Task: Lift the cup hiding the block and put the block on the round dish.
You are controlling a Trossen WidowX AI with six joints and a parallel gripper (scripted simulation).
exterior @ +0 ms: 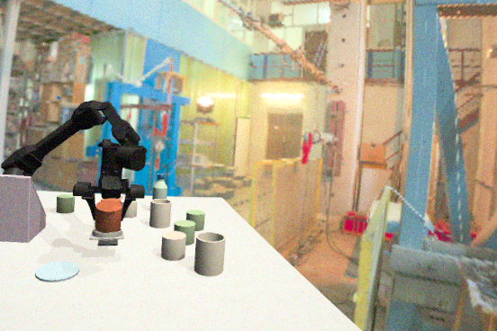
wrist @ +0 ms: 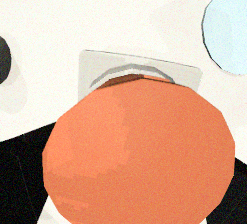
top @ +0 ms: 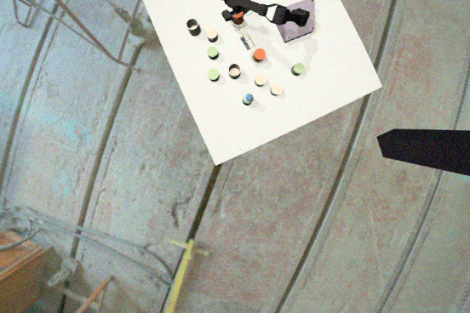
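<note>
My gripper tip is 30 mm above the teal block and 10 mm to the right of it. The rest, counted from my gripper tip: orange cup 20 mm to the right, 10 mm above; then pale blue round dish 100 mm to the right, 100 mm below, 100 mm behind; then blue-topped cylinder 500 mm to the left, 130 mm ahead, 10 mm above.
</note>
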